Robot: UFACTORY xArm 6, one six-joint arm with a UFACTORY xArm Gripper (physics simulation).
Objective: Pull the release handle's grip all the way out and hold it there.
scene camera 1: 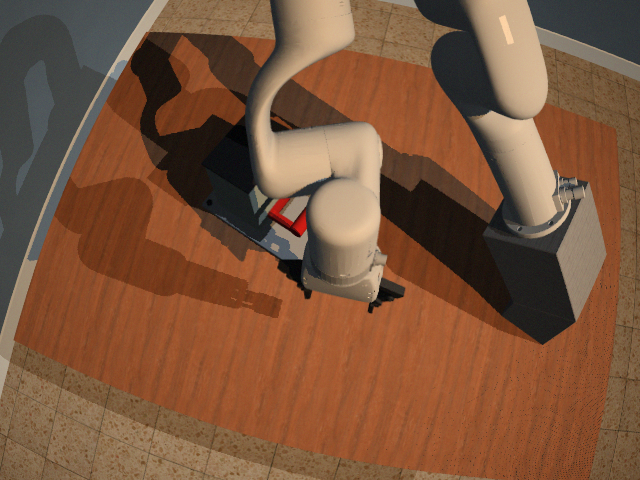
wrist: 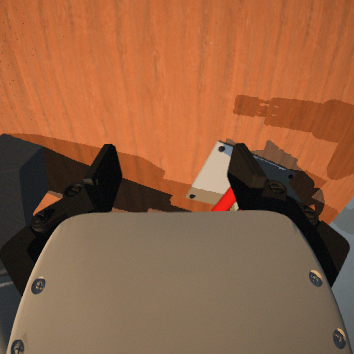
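The release handle's red grip (scene camera 1: 297,227) (wrist: 223,201) shows in part, as a red frame in front of its dark housing (scene camera 1: 230,162). The arm covers the rest in the scene view; in the wrist view the gripper body and right finger cover most of it. The housing stands on a light base plate (scene camera 1: 285,249) (wrist: 209,175). My gripper (scene camera 1: 339,302) (wrist: 174,158) is open, with nothing between its fingers. In the wrist view the red piece shows beside the right finger, outside the middle of the gap. How far the grip is out of the housing is hidden.
The wooden table top (scene camera 1: 310,387) (wrist: 150,75) bears the handle unit and, at the right in the scene view, the arm's dark pedestal (scene camera 1: 532,273) (wrist: 22,175). The arm's links hang over the housing. Dark shadows cross the table.
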